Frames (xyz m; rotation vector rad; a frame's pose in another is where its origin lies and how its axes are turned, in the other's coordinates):
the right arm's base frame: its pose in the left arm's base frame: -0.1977 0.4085 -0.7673 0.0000 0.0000 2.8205
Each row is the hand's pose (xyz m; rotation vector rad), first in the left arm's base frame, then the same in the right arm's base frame.
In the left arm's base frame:
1: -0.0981 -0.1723 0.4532 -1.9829 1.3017 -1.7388
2: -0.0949 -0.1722 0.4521 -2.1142 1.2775 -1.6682
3: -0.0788 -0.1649 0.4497 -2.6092 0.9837 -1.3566
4: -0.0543 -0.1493 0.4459 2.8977 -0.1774 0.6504
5: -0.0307 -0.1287 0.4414 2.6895 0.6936 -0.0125
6: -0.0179 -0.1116 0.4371 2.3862 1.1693 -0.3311
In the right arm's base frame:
1: -0.2778 0.5197 1.2205 -0.7704 -1.7234 0.4537
2: -0.2808 0.5186 1.2194 -0.7345 -1.8230 0.4009
3: -0.2938 0.5066 1.2170 -0.4459 -2.1999 0.2246
4: -0.3121 0.4840 1.2132 0.2657 -2.6645 -0.1301
5: -0.3280 0.4570 1.2087 1.2209 -2.7865 -0.5550
6: -0.3348 0.4368 1.2044 -1.6674 2.3545 0.7351

